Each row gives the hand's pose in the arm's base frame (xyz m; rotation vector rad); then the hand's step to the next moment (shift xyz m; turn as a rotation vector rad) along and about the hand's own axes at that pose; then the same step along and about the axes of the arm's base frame.
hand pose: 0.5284 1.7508 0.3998 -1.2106 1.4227 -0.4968
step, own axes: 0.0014 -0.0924 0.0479 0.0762 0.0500 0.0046
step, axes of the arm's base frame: 0.0791 -0.0205 0.0644 -0.0015 -0.0454 -0.0791
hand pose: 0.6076 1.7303 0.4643 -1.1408 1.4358 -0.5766
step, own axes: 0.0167 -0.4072 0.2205 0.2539 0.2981 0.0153
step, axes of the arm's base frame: 0.3375 -0.1234 0.2925 -0.0465 -0.0980 -0.3766
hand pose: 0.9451 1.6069 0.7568 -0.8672 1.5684 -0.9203
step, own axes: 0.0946 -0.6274 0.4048 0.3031 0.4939 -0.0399
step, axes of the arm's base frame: 0.4245 -0.4068 0.4698 -0.1220 -0.0497 -0.5657
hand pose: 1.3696 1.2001 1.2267 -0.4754 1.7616 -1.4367
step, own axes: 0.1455 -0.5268 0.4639 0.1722 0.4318 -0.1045
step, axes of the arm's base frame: 0.1664 -0.5511 0.4272 -0.1033 0.0673 -0.4602
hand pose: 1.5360 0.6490 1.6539 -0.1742 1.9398 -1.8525
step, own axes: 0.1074 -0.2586 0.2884 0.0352 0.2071 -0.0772
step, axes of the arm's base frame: -0.0351 -0.3295 0.2276 -0.0182 0.0756 -0.2099
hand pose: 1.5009 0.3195 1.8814 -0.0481 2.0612 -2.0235
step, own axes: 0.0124 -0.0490 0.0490 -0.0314 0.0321 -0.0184
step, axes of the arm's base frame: -0.0096 -0.0521 0.0464 0.0316 0.0253 -0.0268
